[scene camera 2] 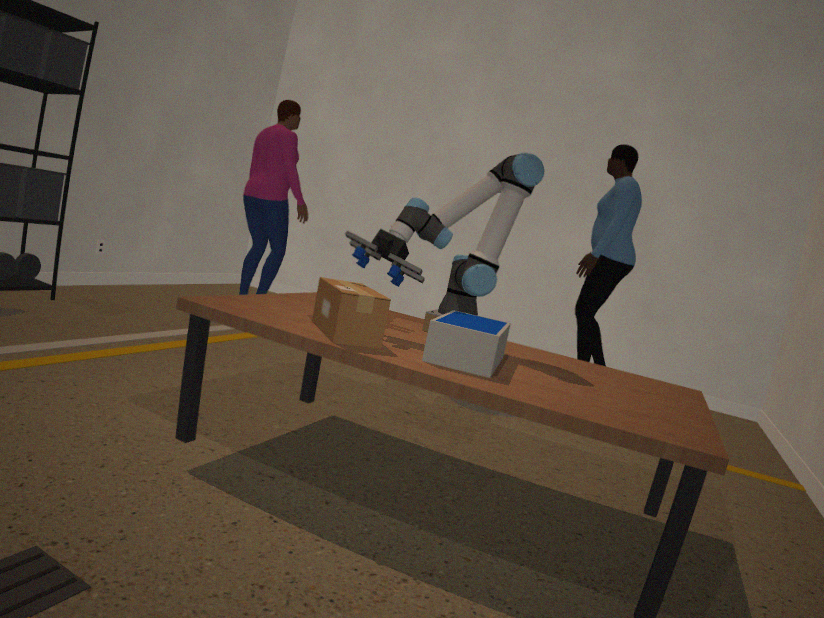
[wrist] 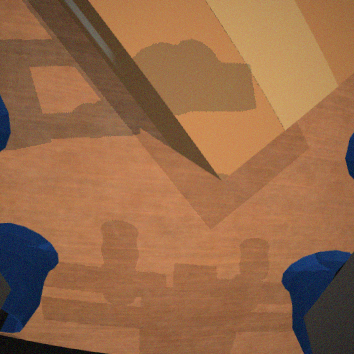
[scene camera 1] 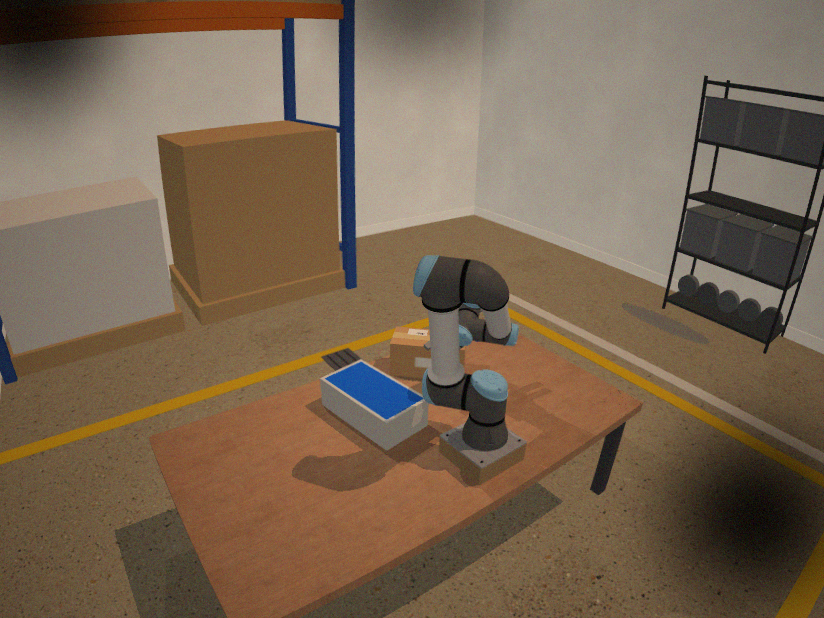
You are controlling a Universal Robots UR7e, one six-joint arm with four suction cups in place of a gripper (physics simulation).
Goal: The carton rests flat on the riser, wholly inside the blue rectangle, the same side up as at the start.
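Places are measured from the arm's base along level axes (x ahead, y left, z up), in millimetres.
Where they show: end effector, tool point: (scene camera 2: 375, 270) (wrist: 171, 209); arm's base, origin of the base link: (scene camera 1: 484, 436).
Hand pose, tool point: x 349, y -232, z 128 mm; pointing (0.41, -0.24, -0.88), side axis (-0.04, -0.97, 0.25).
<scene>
Each offset is from my tool point to the top centre of the thing. Level surfaces: height alone.
The carton @(159 mm ahead, 5 mm right, 54 mm down) (scene camera 1: 409, 352) (scene camera 2: 362, 319) (wrist: 225, 145) is a brown box with tape and a label on top. It stands flat on the table beside the riser, apart from it. The riser @(63 mm ahead, 370 mm left, 84 mm down) (scene camera 1: 356, 419) (scene camera 2: 459, 349) is a white-grey block, and the blue rectangle @(63 mm ahead, 370 mm left, 84 mm down) (scene camera 1: 372, 389) (scene camera 2: 473, 322) covers most of its top, with no carton on it. My gripper (scene camera 2: 378, 266) (wrist: 175, 215) has blue suction cups and is open. It hangs tilted above the carton, with a gap between them. In scene camera 1 the arm hides most of the gripper and part of the carton.
The wooden table @(204 mm down) (scene camera 1: 266, 518) (scene camera 2: 612, 405) bears the arm's base (scene camera 1: 482, 452) close to the riser. Two people (scene camera 2: 272, 172) (scene camera 2: 615, 226) stand beyond the table. A black shelf unit (scene camera 1: 688, 166) and big boxes on pallets (scene camera 1: 259, 219) stand farther off.
</scene>
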